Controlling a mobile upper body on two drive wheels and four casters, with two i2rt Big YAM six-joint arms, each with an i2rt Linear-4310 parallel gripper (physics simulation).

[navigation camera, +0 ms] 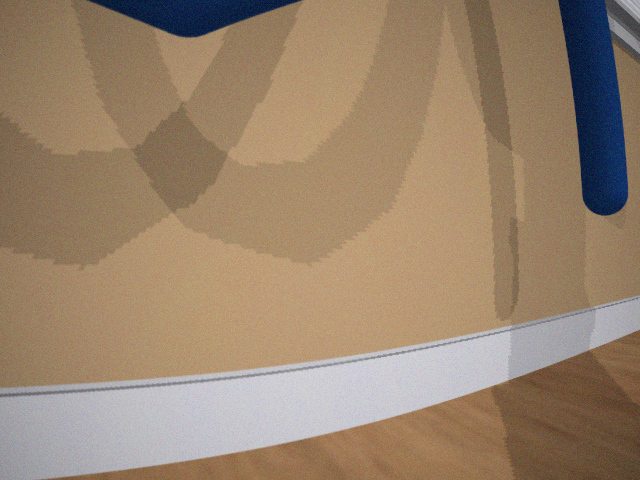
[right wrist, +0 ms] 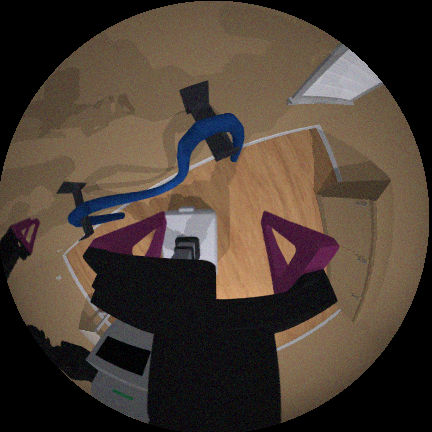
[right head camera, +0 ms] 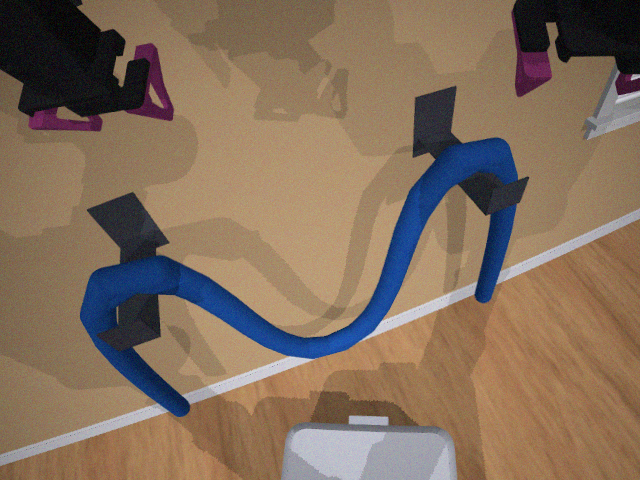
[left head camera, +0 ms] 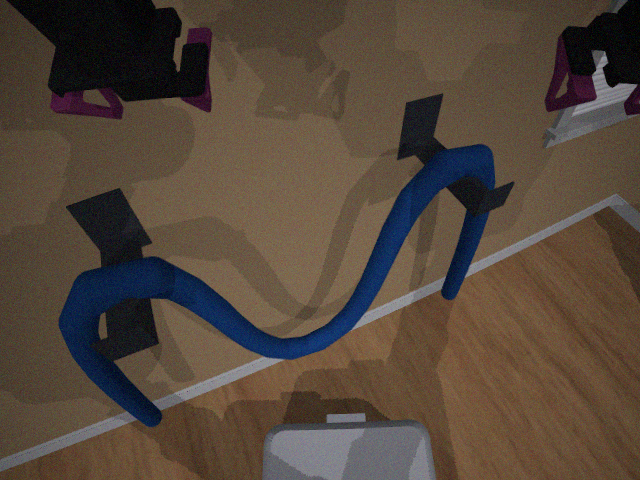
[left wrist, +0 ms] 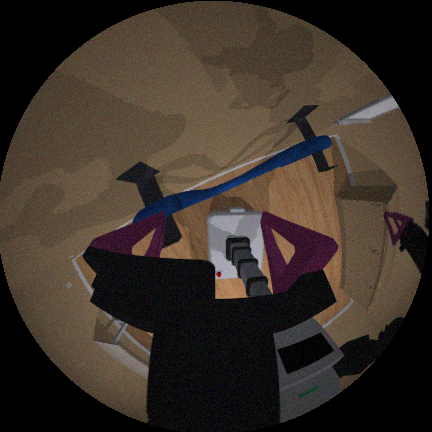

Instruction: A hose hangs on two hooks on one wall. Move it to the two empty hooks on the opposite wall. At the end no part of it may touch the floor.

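Places are measured from the left arm's base along level axes (x ahead, y right, z down), in centimetres.
Pixels of known places: left gripper, fingertip midpoint: (right wrist: 34, 219) (right head camera: 135, 120) (left head camera: 164, 109) (left wrist: 212, 216); right gripper, fingertip midpoint: (right wrist: 213, 216) (right head camera: 568, 89) (left head camera: 587, 107) (left wrist: 388, 213).
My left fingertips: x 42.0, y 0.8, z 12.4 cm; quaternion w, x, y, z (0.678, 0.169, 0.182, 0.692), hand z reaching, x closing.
Ahead of a thing's pixels: the offset from my left fingertips to its top centre. "*": to the spot under its first point.
A blue hose (left head camera: 289, 347) (right head camera: 310, 347) (left wrist: 225, 187) (right wrist: 182, 160) (navigation camera: 602, 129) hangs over two dark wall hooks, the left hook @(* dz +27.7, dx +11.8, dy -23.7 cm) (left head camera: 111, 214) (right head camera: 126, 217) and the right hook @(* dz +28.8, dx +39.2, dy +39.6 cm) (left head camera: 421, 121) (right head camera: 434, 116). Its middle sags between them and both ends hang down. My left gripper (left head camera: 162, 111) (right head camera: 133, 121) (left wrist: 212, 216) is open and empty, above and near the left hook, apart from the hose. My right gripper (left head camera: 590, 109) (right wrist: 213, 216) is open and empty, above and to the right of the right hook. The opposite wall's empty hooks are not identifiable.
My pale grey base (left head camera: 387, 454) (right head camera: 372, 454) stands in front of the hose wall. A window @(* dz +37.6, dx +69.6, dy +110.5 cm) (left head camera: 602, 95) is at the upper right of that wall. A brown drawer cabinet (left wrist: 362, 240) (right wrist: 347, 235) stands at the right in the wrist views. A white baseboard (navigation camera: 258, 408) runs below.
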